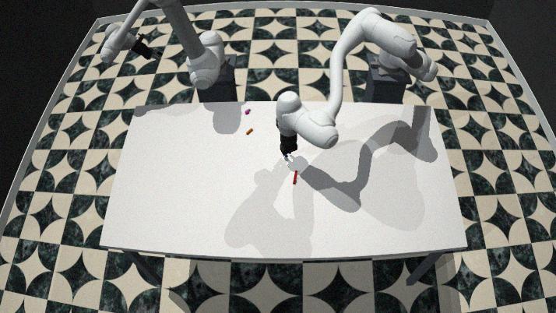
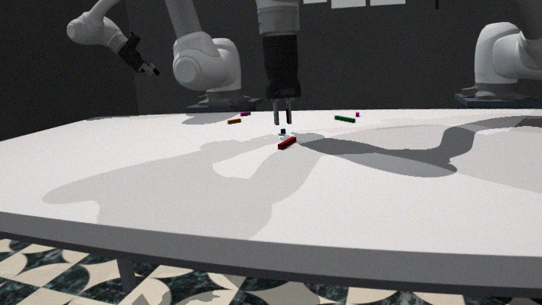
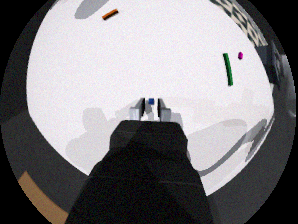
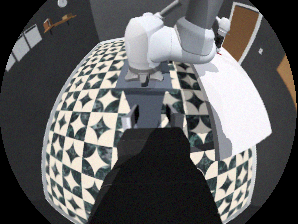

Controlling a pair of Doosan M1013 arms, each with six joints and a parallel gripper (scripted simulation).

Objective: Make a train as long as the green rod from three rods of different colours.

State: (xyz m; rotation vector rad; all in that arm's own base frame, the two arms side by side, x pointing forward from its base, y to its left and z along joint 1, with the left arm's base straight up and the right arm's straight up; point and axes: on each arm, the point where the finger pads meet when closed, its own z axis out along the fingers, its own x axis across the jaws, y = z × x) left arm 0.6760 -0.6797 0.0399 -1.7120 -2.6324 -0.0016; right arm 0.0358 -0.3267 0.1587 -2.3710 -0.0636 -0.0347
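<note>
Right now my left hand is 3 cm above the blue rod. The rest, counted from my left hand: green rod: 16 cm behind, 13 cm to the left, 3 cm below; red rod: 12 cm ahead, 4 cm to the left, 3 cm below; orange rod: 18 cm to the right, 16 cm behind, 3 cm below.
</note>
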